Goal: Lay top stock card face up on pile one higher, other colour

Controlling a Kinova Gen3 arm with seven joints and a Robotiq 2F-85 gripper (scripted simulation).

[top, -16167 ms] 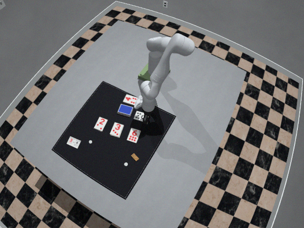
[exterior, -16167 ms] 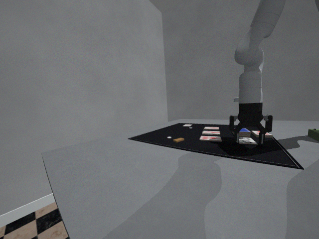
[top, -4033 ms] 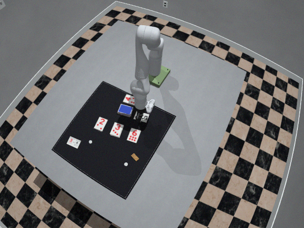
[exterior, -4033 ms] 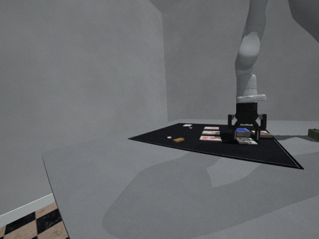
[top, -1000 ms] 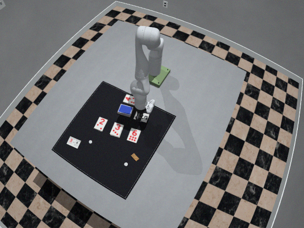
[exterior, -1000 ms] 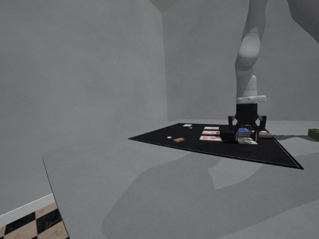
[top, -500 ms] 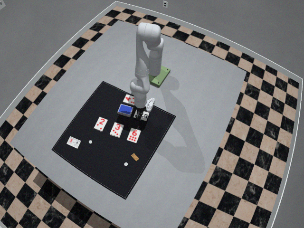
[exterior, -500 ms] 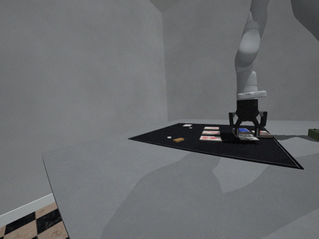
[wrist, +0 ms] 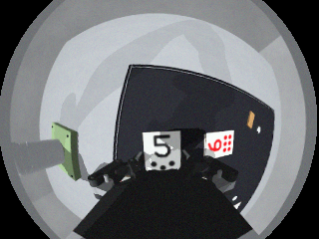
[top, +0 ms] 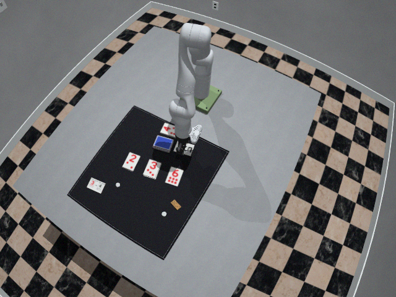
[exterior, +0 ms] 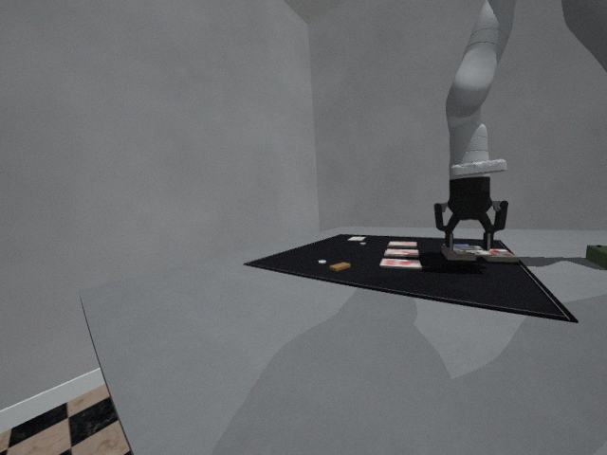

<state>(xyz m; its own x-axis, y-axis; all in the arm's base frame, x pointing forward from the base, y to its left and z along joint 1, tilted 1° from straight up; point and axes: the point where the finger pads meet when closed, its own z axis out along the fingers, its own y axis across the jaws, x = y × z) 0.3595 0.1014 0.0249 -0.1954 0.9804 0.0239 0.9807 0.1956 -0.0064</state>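
Now: hand 26 cm short of the small wooden block, 11 cm to the right of it and 5 cm above it. Round my hand: black mat: 20 cm ahead, 11 cm to the right, 7 cm below.
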